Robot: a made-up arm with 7 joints. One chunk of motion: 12 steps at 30 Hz.
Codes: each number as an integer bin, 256 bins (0 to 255) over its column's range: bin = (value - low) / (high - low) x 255, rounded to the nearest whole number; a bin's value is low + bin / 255 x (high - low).
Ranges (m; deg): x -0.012..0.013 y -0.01..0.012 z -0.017..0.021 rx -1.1..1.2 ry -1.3..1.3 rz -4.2..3
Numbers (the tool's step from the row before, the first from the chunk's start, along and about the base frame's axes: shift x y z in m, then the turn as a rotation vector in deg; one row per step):
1: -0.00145 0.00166 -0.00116 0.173 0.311 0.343
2: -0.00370 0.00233 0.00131 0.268 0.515 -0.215
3: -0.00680 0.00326 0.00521 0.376 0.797 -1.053
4: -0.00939 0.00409 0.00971 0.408 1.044 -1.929
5: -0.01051 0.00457 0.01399 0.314 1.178 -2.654
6: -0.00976 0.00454 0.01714 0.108 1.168 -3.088
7: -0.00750 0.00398 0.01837 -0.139 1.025 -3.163
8: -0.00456 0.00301 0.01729 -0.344 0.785 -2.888
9: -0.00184 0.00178 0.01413 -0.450 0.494 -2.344
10: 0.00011 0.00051 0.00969 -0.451 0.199 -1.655
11: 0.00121 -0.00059 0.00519 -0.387 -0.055 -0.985
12: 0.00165 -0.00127 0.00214 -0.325 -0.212 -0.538
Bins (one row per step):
1: 108 135 106 141 158 161
2: 85 143 123 152 178 141
3: 53 154 149 164 206 111
4: 27 163 179 167 230 80
5: 15 169 208 157 243 55
6: 23 169 229 134 242 39
7: 46 162 237 107 228 37
8: 76 151 230 84 204 46
9: 104 137 209 72 176 66
10: 124 122 179 72 147 90
11: 135 109 149 79 122 114
12: 139 101 128 86 107 130

